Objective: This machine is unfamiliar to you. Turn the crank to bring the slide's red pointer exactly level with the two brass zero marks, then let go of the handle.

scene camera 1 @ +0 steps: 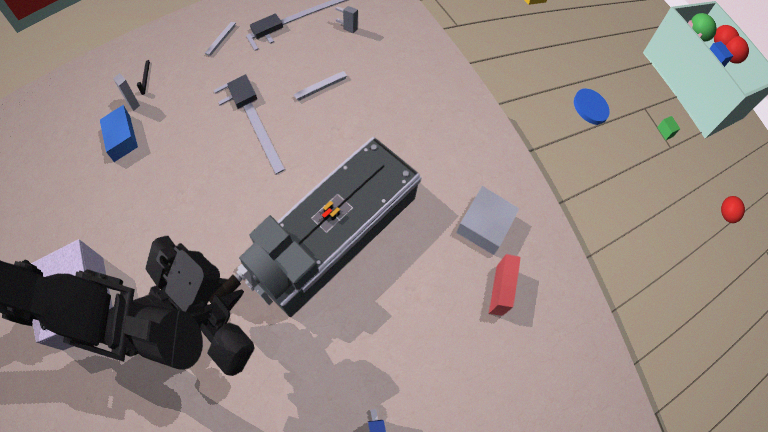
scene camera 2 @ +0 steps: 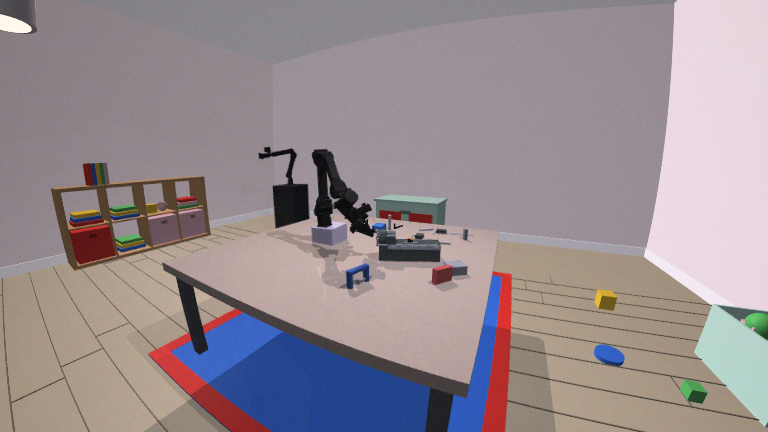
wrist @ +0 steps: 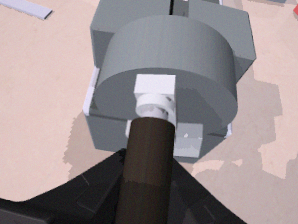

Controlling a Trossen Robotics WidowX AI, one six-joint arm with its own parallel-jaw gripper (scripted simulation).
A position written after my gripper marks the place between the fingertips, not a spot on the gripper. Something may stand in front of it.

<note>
I see my gripper (scene camera 1: 238, 288), a blue block (scene camera 1: 119, 138), a red block (scene camera 1: 504, 287), a grey block (scene camera 1: 487, 221) and a dark grey machine (scene camera 1: 293, 258).
My gripper is seen too in the wrist view (wrist: 145, 161). The dark grey machine is seen too in scene camera 2 (scene camera 2: 391, 249) and in the wrist view (wrist: 208, 54). The wrist view does not show the blue block: it is out of frame.
</note>
